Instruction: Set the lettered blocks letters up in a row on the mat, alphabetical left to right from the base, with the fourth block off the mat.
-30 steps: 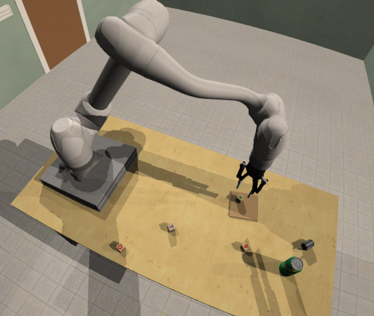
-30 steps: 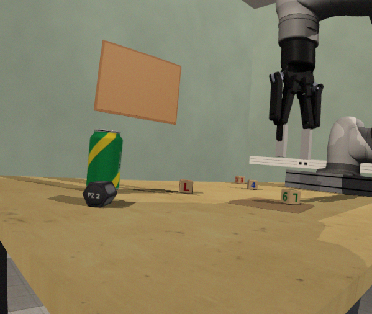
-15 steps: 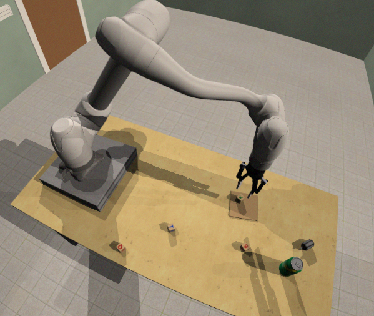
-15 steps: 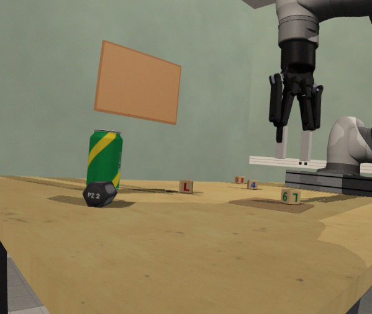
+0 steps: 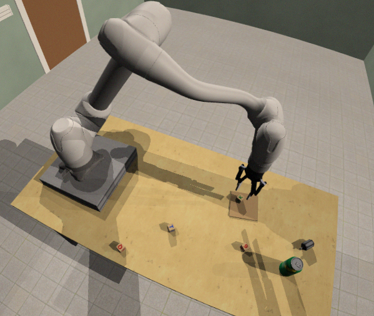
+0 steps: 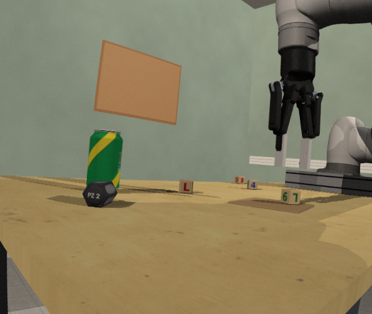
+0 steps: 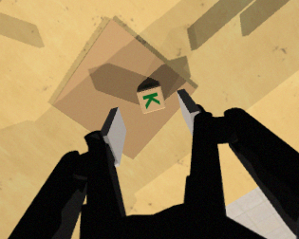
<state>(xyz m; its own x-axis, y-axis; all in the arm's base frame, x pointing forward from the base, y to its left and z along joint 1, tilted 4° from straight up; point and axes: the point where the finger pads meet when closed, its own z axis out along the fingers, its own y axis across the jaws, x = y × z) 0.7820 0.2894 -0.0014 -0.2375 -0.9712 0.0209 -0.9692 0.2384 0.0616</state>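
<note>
Now: the brown mat 11 cm below my hand, 3 cm ahead of it and 1 cm to the right of it. From my hand the other things lie so: yellow can: 33 cm ahead, 20 cm to the right, 5 cm below; then T block: 31 cm to the right, 21 cm behind, 9 cm below.
</note>
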